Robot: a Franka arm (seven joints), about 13 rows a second.
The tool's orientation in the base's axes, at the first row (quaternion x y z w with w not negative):
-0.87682 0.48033 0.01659 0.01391
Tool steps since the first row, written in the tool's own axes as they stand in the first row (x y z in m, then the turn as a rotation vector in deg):
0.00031 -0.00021 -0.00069 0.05 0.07 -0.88
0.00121 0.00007 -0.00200 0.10 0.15 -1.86
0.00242 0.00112 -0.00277 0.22 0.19 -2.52
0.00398 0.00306 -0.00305 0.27 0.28 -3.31
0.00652 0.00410 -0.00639 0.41 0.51 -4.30
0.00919 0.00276 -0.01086 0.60 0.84 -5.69
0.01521 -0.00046 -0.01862 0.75 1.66 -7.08
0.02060 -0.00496 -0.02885 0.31 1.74 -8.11
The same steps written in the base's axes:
0.00035 -0.00018 0.00068 -0.02 -0.12 0.88
0.00062 -0.00114 0.00195 -0.04 -0.24 1.85
0.00040 -0.00275 0.00266 0.00 -0.39 2.51
-0.00039 -0.00512 0.00285 -0.04 -0.51 3.29
0.00015 -0.00795 0.00607 -0.14 -0.79 4.27
0.00279 -0.00966 0.01044 -0.30 -1.19 5.65
0.00886 -0.01331 0.01796 -0.88 -1.81 7.03
0.01572 -0.01584 0.02799 -1.17 -1.52 8.07

